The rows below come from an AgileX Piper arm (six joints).
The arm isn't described. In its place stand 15 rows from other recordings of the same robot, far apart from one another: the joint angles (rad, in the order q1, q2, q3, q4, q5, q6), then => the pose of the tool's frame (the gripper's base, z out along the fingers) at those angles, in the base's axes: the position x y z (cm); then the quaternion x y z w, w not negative.
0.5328 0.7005 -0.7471 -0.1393 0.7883 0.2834 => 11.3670, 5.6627, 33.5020, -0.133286, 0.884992, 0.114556, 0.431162
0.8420 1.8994 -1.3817 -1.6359 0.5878 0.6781 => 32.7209, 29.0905, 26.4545, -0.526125, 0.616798, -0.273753, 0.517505
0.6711 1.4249 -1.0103 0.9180 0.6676 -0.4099 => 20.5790, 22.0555, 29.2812, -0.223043, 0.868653, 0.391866, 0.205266
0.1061 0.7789 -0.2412 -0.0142 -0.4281 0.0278 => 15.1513, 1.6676, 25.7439, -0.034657, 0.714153, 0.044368, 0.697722
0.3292 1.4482 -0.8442 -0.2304 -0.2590 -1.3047 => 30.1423, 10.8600, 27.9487, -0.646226, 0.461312, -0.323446, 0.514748
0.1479 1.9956 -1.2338 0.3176 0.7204 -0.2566 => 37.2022, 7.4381, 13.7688, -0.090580, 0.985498, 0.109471, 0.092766
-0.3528 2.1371 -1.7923 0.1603 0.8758 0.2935 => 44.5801, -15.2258, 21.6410, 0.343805, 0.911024, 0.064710, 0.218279
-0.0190 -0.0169 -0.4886 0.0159 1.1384 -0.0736 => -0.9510, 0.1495, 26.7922, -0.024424, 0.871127, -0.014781, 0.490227
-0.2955 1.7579 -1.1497 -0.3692 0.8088 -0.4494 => 32.1047, -12.2565, 20.3025, -0.184532, 0.964550, -0.179981, 0.056549
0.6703 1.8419 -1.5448 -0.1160 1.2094 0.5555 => 30.1168, 22.6177, 26.4604, -0.073415, 0.992879, -0.002035, 0.093793
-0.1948 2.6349 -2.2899 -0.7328 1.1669 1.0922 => 51.1546, -15.7985, 11.4350, 0.465577, 0.814733, -0.275729, 0.208377
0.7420 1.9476 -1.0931 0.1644 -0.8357 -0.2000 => 32.1272, 27.9544, 21.8701, -0.235506, 0.643398, 0.193717, 0.702175
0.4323 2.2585 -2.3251 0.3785 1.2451 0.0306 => 43.5721, 23.6132, 30.2133, -0.174512, 0.938096, 0.235928, 0.184007
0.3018 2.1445 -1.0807 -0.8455 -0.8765 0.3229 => 38.1014, 17.3422, 12.1493, -0.399032, 0.680557, 0.242925, 0.564450
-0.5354 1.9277 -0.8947 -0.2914 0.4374 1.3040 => 26.7574, -17.1599, 9.5175, 0.707667, 0.696571, -0.033439, 0.113484
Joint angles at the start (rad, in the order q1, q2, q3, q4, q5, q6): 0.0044, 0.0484, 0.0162, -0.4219, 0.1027, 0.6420
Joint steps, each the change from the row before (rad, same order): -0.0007, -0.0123, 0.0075, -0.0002, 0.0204, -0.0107; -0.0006, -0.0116, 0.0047, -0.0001, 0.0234, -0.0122; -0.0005, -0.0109, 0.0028, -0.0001, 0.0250, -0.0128; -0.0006, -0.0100, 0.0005, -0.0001, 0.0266, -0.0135; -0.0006, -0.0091, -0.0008, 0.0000, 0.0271, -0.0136; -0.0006, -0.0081, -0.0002, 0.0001, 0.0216, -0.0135; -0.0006, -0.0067, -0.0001, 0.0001, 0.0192, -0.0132; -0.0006, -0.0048, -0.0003, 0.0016, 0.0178, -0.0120; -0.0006, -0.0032, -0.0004, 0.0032, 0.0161, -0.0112; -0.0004, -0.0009, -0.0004, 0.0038, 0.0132, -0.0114
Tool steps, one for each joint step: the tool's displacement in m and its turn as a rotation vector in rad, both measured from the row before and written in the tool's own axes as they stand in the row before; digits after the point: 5 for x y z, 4 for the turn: 0.00329, -0.00159, -0.00061, 0.0118, 0.0116, -0.0106; 0.00265, -0.00153, -0.00063, 0.0129, 0.0121, -0.0119; 0.00221, -0.00146, -0.00064, 0.0133, 0.0124, -0.0123; 0.00165, -0.00140, -0.00069, 0.0139, 0.0125, -0.0128; 0.00134, -0.00134, -0.00070, 0.0139, 0.0128, -0.0127; 0.00120, -0.00108, -0.00058, 0.0109, 0.0099, -0.0125; 0.00114, -0.00096, -0.00047, 0.0097, 0.0095, -0.0123; 0.00109, -0.00084, -0.00036, 0.0088, 0.0103, -0.0098; 0.00103, -0.00070, -0.00026, 0.0075, 0.0107, -0.0076; 0.00092, -0.00053, -0.00010, 0.0058, 0.0107, -0.0075
